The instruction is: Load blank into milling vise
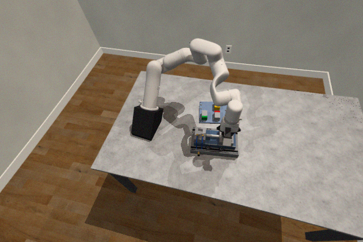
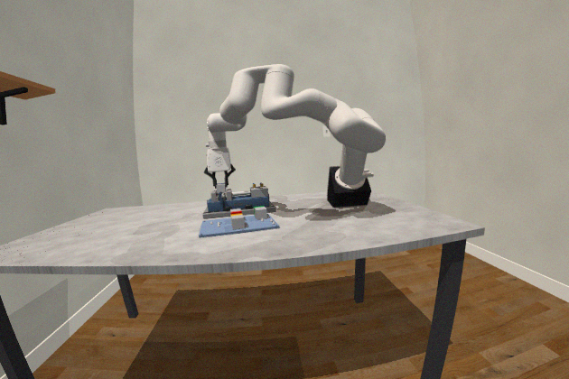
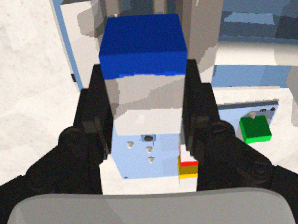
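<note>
Now: the blue-ended blank 2 cm below my hand. From my hand the other things lie so: milling vise 7 cm behind, 1 cm to the right, 9 cm below; work stop rod 1 cm behind, 5 cm to the left, 4 cm below; fixed jaw 3 cm ahead, 1 cm to the left, 5 cm below.
</note>
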